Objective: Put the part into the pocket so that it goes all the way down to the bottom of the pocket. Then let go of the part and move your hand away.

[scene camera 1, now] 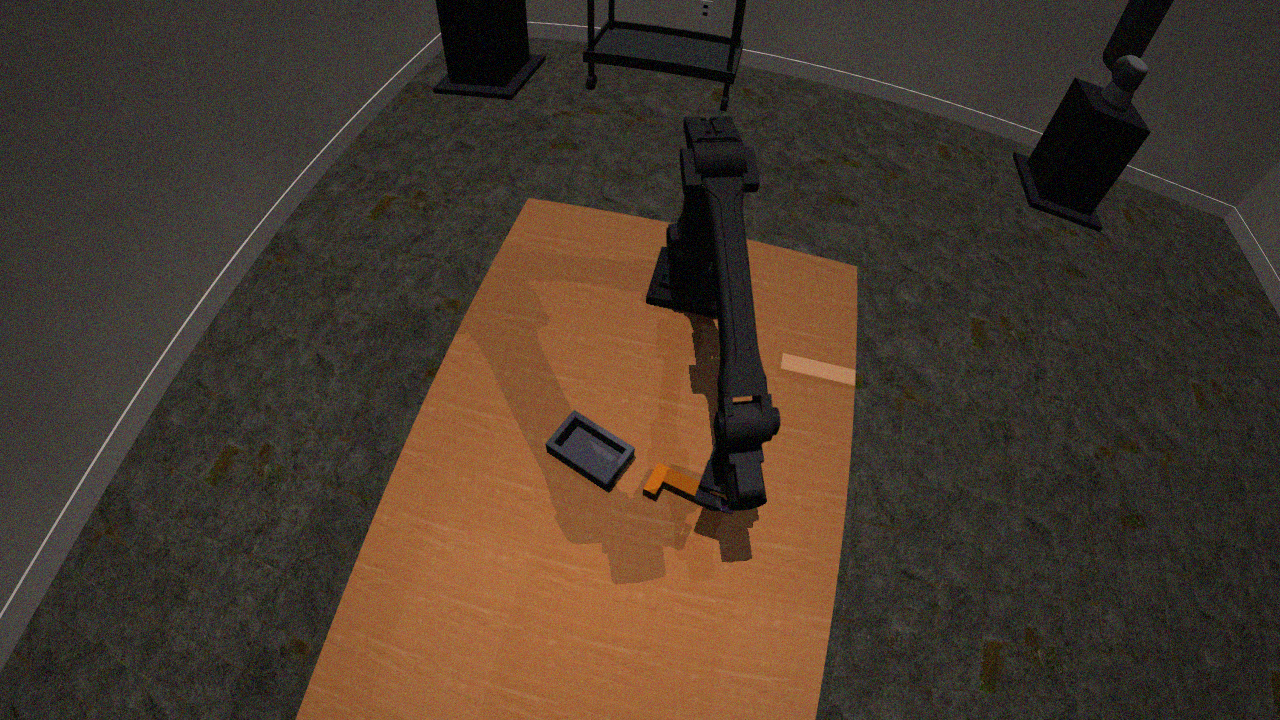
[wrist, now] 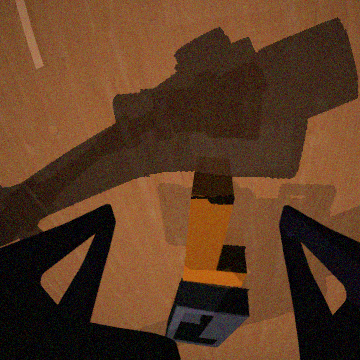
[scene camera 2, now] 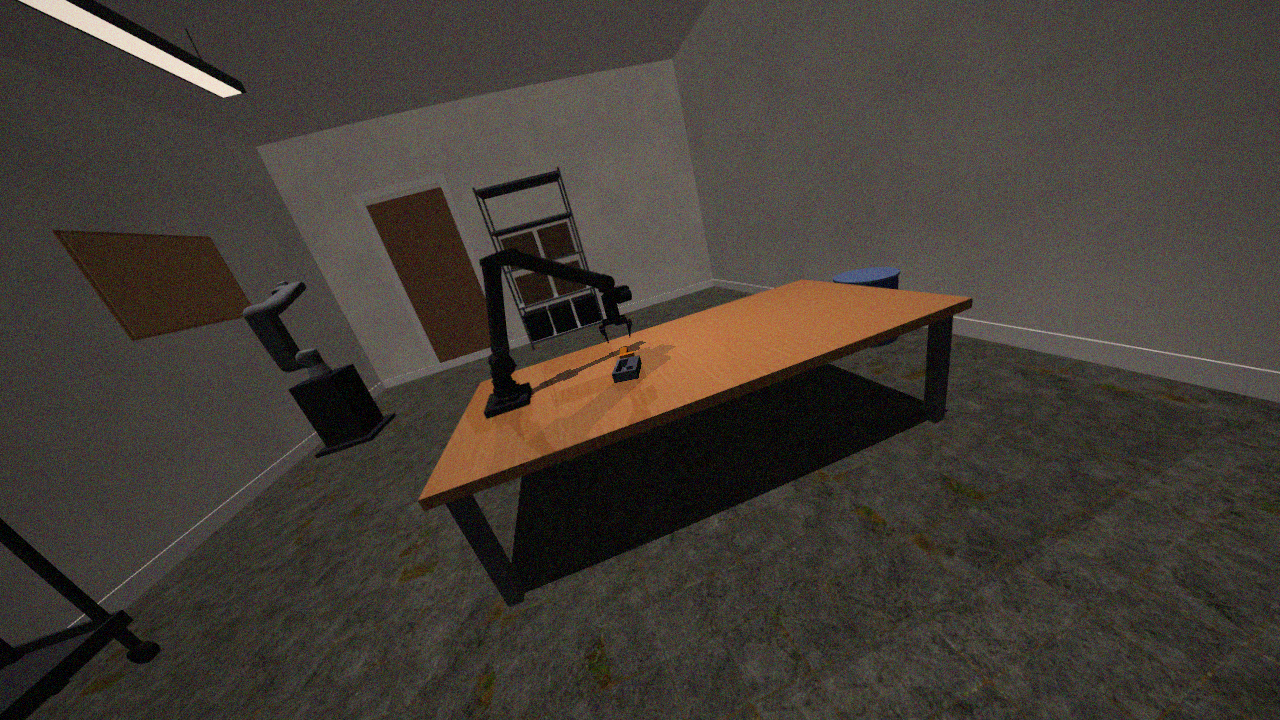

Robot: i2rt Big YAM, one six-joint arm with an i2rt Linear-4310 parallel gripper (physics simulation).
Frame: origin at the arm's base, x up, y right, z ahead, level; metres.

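Seen in the pictures: gripper, fingertip midpoint: [scene camera 1: 719,485] [wrist: 194,214] [scene camera 2: 619,340]; arm's base, origin of the base link: [scene camera 1: 688,277] [scene camera 2: 508,396].
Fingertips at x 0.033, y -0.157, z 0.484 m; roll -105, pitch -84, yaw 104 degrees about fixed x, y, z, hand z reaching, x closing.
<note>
Pixels of each thing's top centre, then the offset from my fingertips to it. Level surfaces: height alone.
- orange L-shaped part, middle of its top: [wrist: 221,249] [scene camera 1: 678,488] [scene camera 2: 626,350] dy +0.069, dx -0.032, dz +0.011 m
- dark grey block with the pocket, middle of its top: [wrist: 200,330] [scene camera 1: 589,445] [scene camera 2: 626,364] dy +0.244, dx -0.026, dz -0.025 m
- wooden table, its level: dx -0.062 m
The orange L-shaped part [scene camera 1: 680,481] [scene camera 2: 624,351] [wrist: 207,240] lies on the table, its far end in shadow in the wrist view. My gripper [scene camera 1: 714,501] [scene camera 2: 619,338] [wrist: 194,214] is open and empty above the part. In the wrist view one finger is on each side of the part, with space between. In scene camera 1 the gripper covers the part's right end. The dark grey block with the pocket [scene camera 1: 577,460] [scene camera 2: 626,374] [wrist: 215,297] sits close beside the part's short-leg end. A dark shadowed shape shows in the pocket; its floor is hard to make out.
The wooden table [scene camera 1: 474,573] [scene camera 2: 760,340] bears the arm's base [scene camera 2: 507,400]. A bright light strip [scene camera 1: 817,368] [wrist: 31,35] falls on the table. Off the table stand a cart [scene camera 1: 662,65], a second arm on a pedestal [scene camera 2: 335,407] and a blue drum [scene camera 2: 866,277].
</note>
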